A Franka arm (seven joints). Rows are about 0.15 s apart.
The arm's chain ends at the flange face. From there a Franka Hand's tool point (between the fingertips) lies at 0.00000 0.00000 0.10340 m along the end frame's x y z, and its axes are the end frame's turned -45 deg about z.
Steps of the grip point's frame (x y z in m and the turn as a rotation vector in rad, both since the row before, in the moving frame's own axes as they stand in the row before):
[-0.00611 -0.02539 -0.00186 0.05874 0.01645 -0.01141]
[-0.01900 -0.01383 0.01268 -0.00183 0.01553 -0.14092]
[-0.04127 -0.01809 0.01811 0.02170 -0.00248 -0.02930]
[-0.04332 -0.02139 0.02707 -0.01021 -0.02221 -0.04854]
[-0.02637 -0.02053 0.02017 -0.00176 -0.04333 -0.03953]
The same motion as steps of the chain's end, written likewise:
[-0.01915 -0.00816 -0.00167 0.05317 -0.02990 -0.01141]
[-0.02441 0.00474 0.01269 0.00969 0.01228 -0.14092]
[-0.04019 0.01777 0.01813 0.01359 -0.01710 -0.02930]
[-0.04494 0.01312 0.02710 -0.02292 -0.00849 -0.04854]
[-0.03019 0.00077 0.02027 -0.03188 -0.02939 -0.03953]

